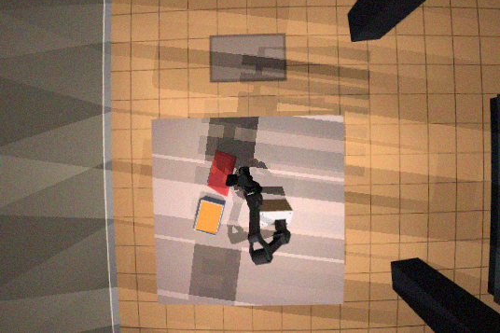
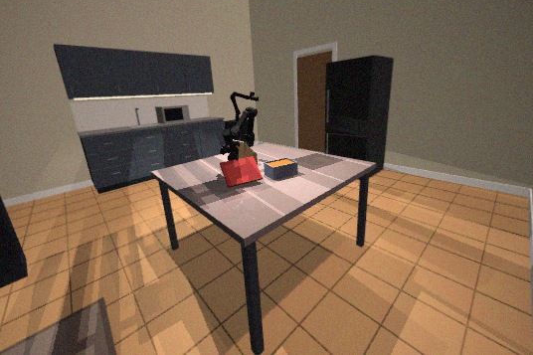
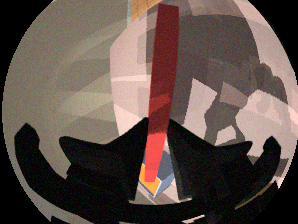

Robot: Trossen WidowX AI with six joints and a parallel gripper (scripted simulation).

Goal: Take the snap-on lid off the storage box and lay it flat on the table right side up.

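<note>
Now: gripper tip 6 cm short of the red lid, 2 cm to the left of it and 5 cm above it. From my gripper tip the other things lie so: storage box: 17 cm ahead, 25 cm to the left, 9 cm below.
</note>
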